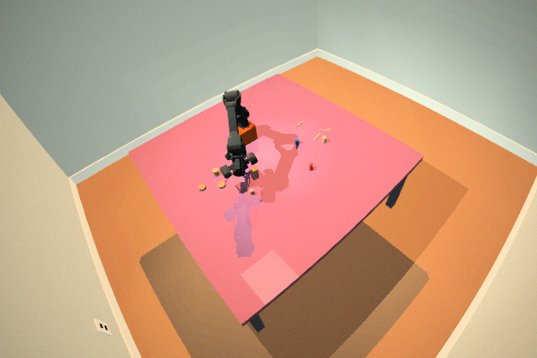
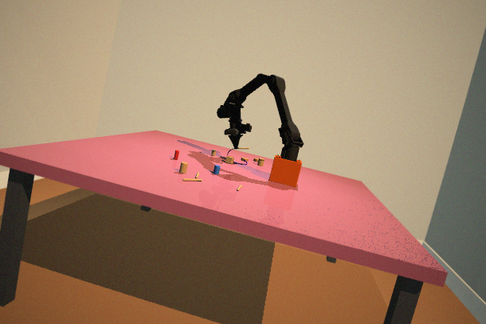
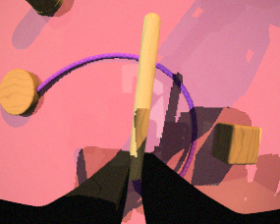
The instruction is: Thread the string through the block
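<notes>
My gripper tip is now 8 cm to the right of the wooden block, 5 cm above it and 2 cm short of it. Also, from my gripper tip: round wooden button: 9 cm to the right, 6 cm below, 6 cm behind; thin wooden stick: 1 cm behind, 1 cm above; red peg: 29 cm to the left, 25 cm ahead, 4 cm below.
</notes>
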